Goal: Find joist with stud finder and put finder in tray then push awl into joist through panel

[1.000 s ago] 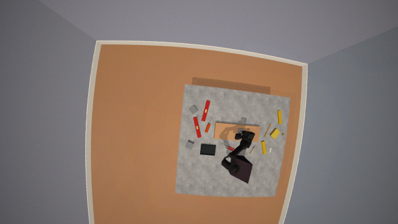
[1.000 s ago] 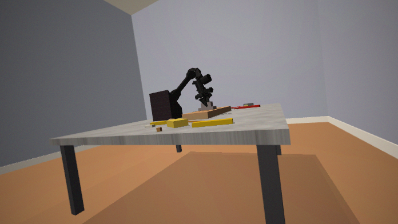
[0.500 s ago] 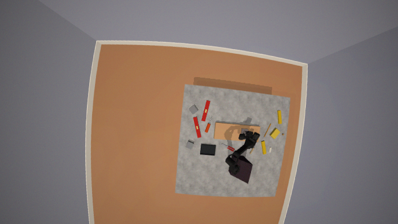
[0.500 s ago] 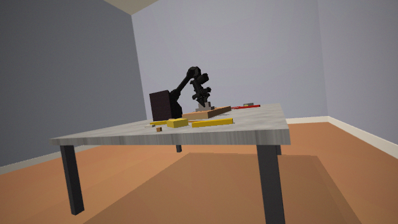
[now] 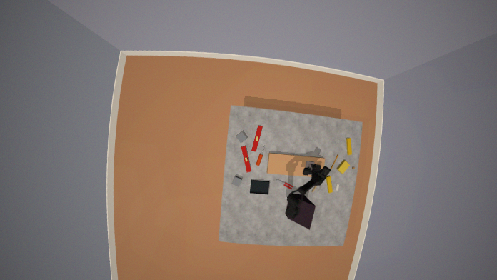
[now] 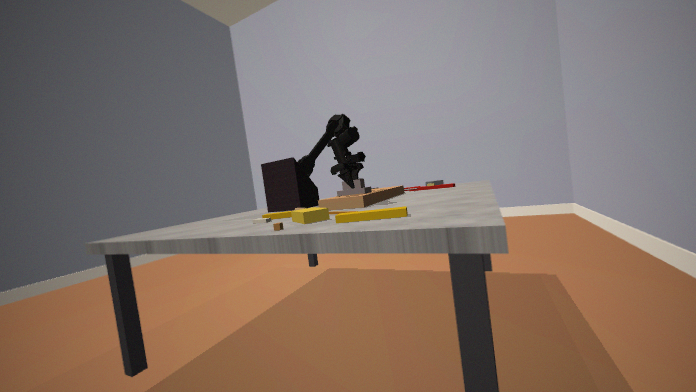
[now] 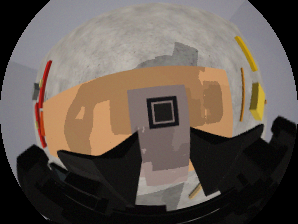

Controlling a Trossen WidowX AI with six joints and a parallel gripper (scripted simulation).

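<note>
Now: the dark tray 420 mm to the left of my gripper tip, 240 mm behind it and 50 mm below it. From my gripper tip the other things lie so: awl (170 mm behind, 120 mm to the right, 60 mm below); square indicator window (30 mm above, 20 mm ahead); stud finder (20 mm above, 10 mm ahead).
</note>
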